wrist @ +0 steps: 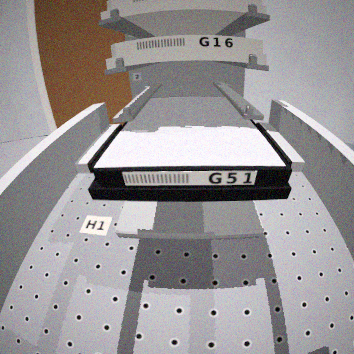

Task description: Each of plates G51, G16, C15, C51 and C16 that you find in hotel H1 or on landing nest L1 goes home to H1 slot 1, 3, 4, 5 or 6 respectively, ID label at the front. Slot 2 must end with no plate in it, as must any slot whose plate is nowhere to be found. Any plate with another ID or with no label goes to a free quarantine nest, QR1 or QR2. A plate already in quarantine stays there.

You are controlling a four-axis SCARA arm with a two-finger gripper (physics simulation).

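Frame: origin at the arm's base, x ahead, y left, z up, level; centimetres.
Where they show: gripper, fingertip midpoint: (pixel 188 111).
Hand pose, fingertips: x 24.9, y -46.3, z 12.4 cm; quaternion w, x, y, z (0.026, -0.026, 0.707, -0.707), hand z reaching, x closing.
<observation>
After its pixels a point has its place.
A black-framed plate with a white top and the front label G51 (pixel 232 178) @(x 22.9, y -41.4, z 11.4 cm) is level between the two fingers of my gripper (pixel 188 111) @(x 24.9, y -46.3, z 12.4 cm), which is shut on its sides. The plate's rear part is in shade, inside hotel H1 (pixel 187 82) @(x 25.8, y -58.6, z 12.4 cm), below the slot 2 rails. Slot 2, marked by a small tag 2 (pixel 137 77) @(x 31.8, y -58.1, z 13.5 cm), has bare rails with no plate on them. Above it, the plate labelled G16 (pixel 216 42) @(x 23.3, y -46.1, z 16.4 cm) sits with its label at the front. The hotel's upper part is cut off, and the slot 1 supports are largely hidden by the held plate.
Another plate (pixel 185 6) @(x 24.8, y -45.8, z 18.4 cm) shows partly at the top edge, its ID out of view. The slot 2 rails (pixel 237 100) @(x 21.6, y -48.8, z 12.6 cm) stand close above the held plate's rear. An H1 sign (pixel 96 225) @(x 34.5, y -45.7, z 1.3 cm) lies on the perforated deck (pixel 90 305) @(x 31.8, y -37.6, z 1.3 cm). A brown panel (pixel 75 55) stands behind at left.
</observation>
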